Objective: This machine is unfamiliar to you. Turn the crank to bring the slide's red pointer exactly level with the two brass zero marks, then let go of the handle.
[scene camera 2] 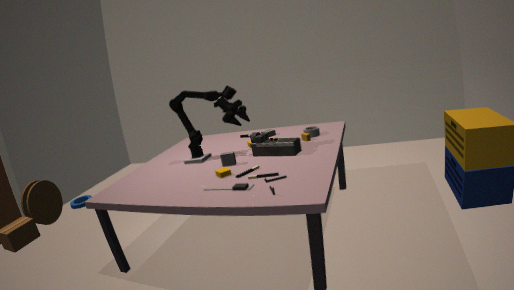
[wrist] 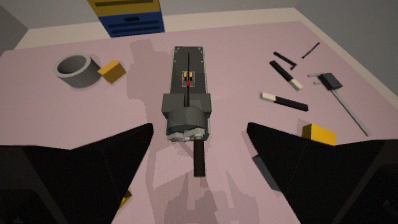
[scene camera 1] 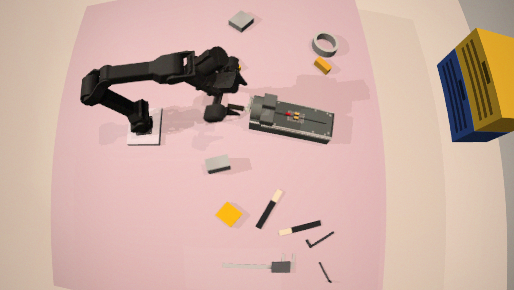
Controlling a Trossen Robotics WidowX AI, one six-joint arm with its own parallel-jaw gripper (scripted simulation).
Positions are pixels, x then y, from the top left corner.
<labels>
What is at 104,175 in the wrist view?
My gripper.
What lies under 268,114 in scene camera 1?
A grey slide machine.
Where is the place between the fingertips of my gripper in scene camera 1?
242,99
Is my gripper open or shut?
Open.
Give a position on a grey slide machine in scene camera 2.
261,145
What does my gripper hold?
Nothing.
</labels>
